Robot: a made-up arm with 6 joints. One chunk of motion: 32 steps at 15 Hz.
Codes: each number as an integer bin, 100 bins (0 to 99) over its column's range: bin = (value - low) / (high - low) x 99, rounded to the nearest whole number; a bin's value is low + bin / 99 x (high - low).
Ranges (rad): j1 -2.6..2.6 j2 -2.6..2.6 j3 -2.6..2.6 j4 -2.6..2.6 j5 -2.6..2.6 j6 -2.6..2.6
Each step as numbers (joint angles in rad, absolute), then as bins.
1 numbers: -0.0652 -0.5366 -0.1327 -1.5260 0.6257 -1.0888
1 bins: 48 39 47 20 61 29
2 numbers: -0.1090 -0.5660 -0.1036 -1.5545 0.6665 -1.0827
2 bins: 47 39 48 20 62 29
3 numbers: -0.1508 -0.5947 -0.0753 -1.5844 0.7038 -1.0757
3 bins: 47 38 48 19 63 29
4 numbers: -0.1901 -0.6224 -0.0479 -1.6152 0.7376 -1.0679
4 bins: 46 38 49 19 64 29
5 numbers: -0.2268 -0.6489 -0.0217 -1.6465 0.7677 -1.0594
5 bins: 45 37 49 18 64 29
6 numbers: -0.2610 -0.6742 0.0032 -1.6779 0.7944 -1.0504
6 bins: 45 37 50 18 65 30
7 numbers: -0.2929 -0.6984 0.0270 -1.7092 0.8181 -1.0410
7 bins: 44 36 50 17 65 30
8 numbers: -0.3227 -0.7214 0.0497 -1.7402 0.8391 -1.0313
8 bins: 43 36 50 16 65 30
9 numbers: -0.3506 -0.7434 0.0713 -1.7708 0.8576 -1.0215
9 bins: 43 35 51 16 66 30
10 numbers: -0.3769 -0.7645 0.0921 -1.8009 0.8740 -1.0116
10 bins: 42 35 51 15 66 30
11 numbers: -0.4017 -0.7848 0.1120 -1.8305 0.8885 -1.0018
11 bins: 42 35 52 15 66 30
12 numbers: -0.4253 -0.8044 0.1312 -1.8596 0.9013 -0.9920
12 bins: 41 34 52 14 67 31
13 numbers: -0.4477 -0.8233 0.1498 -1.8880 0.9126 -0.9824
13 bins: 41 34 52 14 67 31
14 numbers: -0.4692 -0.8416 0.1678 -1.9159 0.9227 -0.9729
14 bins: 41 33 53 13 67 31
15 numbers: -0.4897 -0.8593 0.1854 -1.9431 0.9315 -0.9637
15 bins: 40 33 53 13 67 31
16 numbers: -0.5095 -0.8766 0.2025 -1.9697 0.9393 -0.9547
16 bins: 40 33 53 12 67 31
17 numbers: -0.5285 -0.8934 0.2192 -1.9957 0.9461 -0.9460
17 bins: 39 32 54 12 68 31
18 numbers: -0.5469 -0.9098 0.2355 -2.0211 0.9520 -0.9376
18 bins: 39 32 54 11 68 32
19 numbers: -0.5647 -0.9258 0.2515 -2.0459 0.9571 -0.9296
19 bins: 39 32 54 11 68 32
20 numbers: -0.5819 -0.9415 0.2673 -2.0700 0.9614 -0.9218
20 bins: 38 32 55 10 68 32
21 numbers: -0.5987 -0.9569 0.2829 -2.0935 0.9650 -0.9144
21 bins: 38 31 55 10 68 32
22 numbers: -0.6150 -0.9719 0.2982 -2.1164 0.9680 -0.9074
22 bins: 38 31 55 9 68 32
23 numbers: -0.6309 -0.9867 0.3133 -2.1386 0.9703 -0.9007
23 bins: 37 31 55 9 68 32
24 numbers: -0.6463 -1.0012 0.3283 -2.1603 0.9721 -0.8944
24 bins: 37 30 56 8 68 32
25 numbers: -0.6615 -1.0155 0.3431 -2.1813 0.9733 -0.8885
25 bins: 37 30 56 8 68 33
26 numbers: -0.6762 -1.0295 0.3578 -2.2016 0.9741 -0.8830
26 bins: 37 30 56 8 68 33
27 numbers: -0.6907 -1.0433 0.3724 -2.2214 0.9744 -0.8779
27 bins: 36 30 57 7 68 33
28 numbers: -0.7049 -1.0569 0.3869 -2.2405 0.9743 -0.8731
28 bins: 36 29 57 7 68 33
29 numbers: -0.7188 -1.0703 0.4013 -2.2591 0.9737 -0.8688
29 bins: 36 29 57 6 68 33
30 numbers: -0.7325 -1.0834 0.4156 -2.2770 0.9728 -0.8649
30 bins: 36 29 57 6 68 33
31 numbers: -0.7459 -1.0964 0.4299 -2.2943 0.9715 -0.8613
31 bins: 35 29 58 6 68 33
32 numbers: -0.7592 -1.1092 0.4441 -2.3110 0.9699 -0.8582
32 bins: 35 28 58 6 68 33
